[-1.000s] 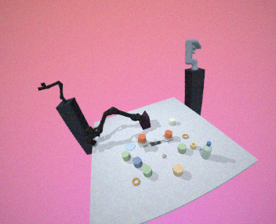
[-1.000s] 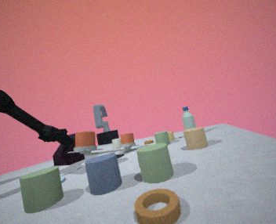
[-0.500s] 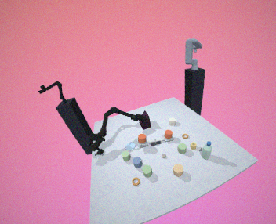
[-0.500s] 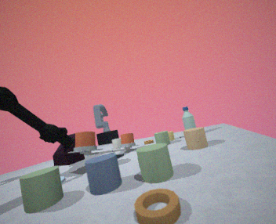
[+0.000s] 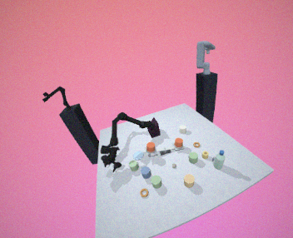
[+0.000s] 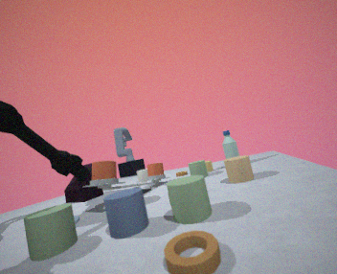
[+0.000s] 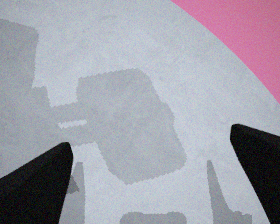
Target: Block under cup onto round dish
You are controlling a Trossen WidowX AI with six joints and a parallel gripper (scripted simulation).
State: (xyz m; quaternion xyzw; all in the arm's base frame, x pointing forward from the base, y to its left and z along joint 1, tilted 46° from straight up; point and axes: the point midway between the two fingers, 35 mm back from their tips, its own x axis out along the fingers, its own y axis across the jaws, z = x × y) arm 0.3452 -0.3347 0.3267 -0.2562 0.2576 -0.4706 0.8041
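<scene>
Now: the pale grey-blue block 650 mm to the left of my gripper tip, 70 mm behind it and 10 mm above it. Round my gripper tip: pale blue round dish 270 mm to the left, 110 mm behind, 30 mm below; then orange cup 380 mm to the left, 80 mm above, 70 mm behind; then small balance 520 mm to the left, 70 mm behind, 10 mm above.
</scene>
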